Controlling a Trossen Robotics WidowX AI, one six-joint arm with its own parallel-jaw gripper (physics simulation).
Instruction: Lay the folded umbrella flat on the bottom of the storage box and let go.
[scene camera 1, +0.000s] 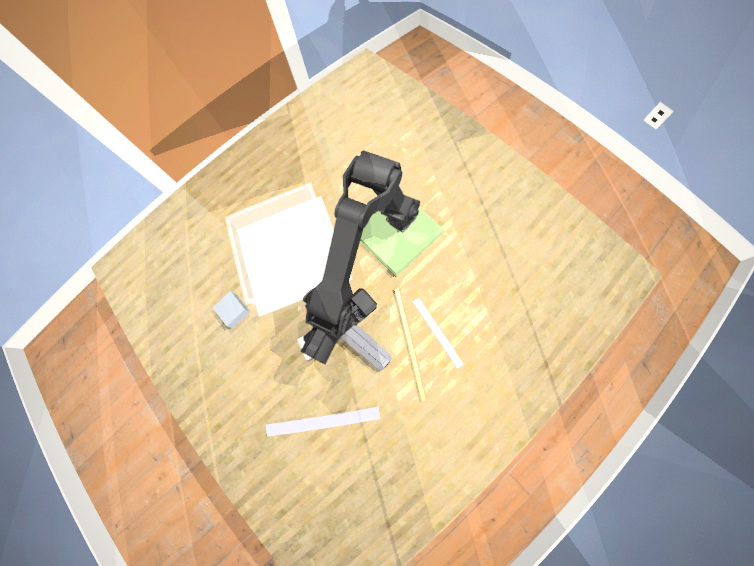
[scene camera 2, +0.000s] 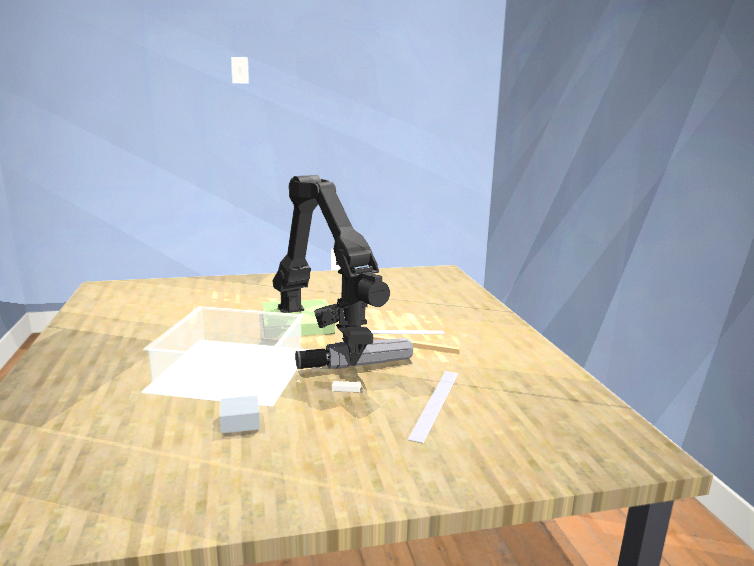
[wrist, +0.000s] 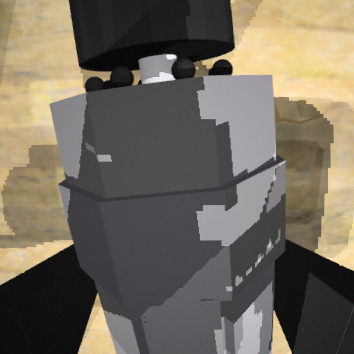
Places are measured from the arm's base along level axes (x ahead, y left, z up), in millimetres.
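Pixels of known places: gripper, fingertip midpoint: (scene camera 2: 351, 360) (wrist: 179, 243); arm's base, origin of the base link: (scene camera 1: 401, 218) (scene camera 2: 291, 308).
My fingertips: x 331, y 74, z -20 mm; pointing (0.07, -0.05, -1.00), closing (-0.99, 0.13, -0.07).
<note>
Ahead of a thing's pixels: the offset from my fingertips to its top centre.
The folded umbrella @[dx -2, dy +11, dz +45 mm] (scene camera 1: 369, 348) (scene camera 2: 386, 350) (wrist: 168, 211) is grey with a black handle. It lies flat on the wooden table, just right of the storage box. The box @[dx -60, dy -267, dz +84 mm] (scene camera 1: 238, 253) (scene camera 2: 173, 336) is clear-walled with a white bottom, and nothing is in it. My gripper (scene camera 2: 353, 355) (wrist: 179, 243) is down over the umbrella near its handle end. In the wrist view the black fingers press against both sides of the grey body. In scene camera 1 the arm hides the fingertips.
The arm's base stands on a green pad (scene camera 1: 409, 242) (scene camera 2: 310, 322). A grey-blue block @[dx +171, dy -277, dz +23 mm] (scene camera 1: 230, 309) (scene camera 2: 239, 414) lies in front of the box. Two white strips @[dx +221, dy +116, dz -10 mm] (scene camera 1: 323, 421) @[dx -148, dy +197, dz -11 mm] (scene camera 1: 438, 332), a thin wooden stick @[dx -79, dy +158, dz -1 mm] (scene camera 1: 410, 345) and a small white block @[dx +106, dy -43, dz -1 mm] (scene camera 2: 347, 386) lie around the umbrella.
</note>
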